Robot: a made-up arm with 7 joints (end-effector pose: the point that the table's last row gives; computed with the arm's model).
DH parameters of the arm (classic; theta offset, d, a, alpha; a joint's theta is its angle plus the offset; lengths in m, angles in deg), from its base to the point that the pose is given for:
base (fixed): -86.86 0 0.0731 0
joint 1: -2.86 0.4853 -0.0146 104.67
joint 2: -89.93 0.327 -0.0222 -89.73
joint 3: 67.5 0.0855 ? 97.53
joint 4: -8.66 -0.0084 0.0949 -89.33
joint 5: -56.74 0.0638 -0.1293 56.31
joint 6: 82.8 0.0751 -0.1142 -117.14
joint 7: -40.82 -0.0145 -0.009 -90
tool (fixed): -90 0.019 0 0
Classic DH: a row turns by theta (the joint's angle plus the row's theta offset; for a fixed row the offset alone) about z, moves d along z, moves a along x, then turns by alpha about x.
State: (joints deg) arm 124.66 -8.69 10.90 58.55 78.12 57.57 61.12
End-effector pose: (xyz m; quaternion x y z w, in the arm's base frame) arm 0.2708 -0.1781 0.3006 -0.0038 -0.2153 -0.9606 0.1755
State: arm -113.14 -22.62 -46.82 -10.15 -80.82 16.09 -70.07
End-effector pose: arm -0.0212 0.0527 0.3722 0.7946 -0.5247 -0.1926 0.2372
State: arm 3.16 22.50 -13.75 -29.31 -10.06 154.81 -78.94
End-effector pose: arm -0.1415 -0.2775 0.5003 -0.5599 -0.2000 0.7603 0.2615
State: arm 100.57 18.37 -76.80 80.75 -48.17 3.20 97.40
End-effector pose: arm 0.1233 -0.2165 0.4380 -0.8997 -0.4318 0.0615 0.0194
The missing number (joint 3, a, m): 0.0329
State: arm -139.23 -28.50 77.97 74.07 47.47 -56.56 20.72
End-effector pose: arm 0.2856 0.0872 0.3759 -0.3946 -0.0682 0.3957 0.8265
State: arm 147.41 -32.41 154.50 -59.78 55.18 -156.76 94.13
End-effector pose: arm 0.5324 -0.0720 0.3852 -0.7410 0.6109 -0.2059 0.1879
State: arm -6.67 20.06 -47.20 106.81 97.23 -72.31 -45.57
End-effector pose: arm -0.4961 -0.0323 0.3545 0.3477 -0.0414 0.5149 0.7825
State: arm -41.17 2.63 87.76 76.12 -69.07 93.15 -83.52
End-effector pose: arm -0.4118 0.0496 0.3936 -0.3096 -0.5994 -0.0131 0.7381
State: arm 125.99 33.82 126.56 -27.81 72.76 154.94 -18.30
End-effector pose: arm 0.2912 -0.3382 0.6625 -0.5202 0.7865 0.2965 0.1513
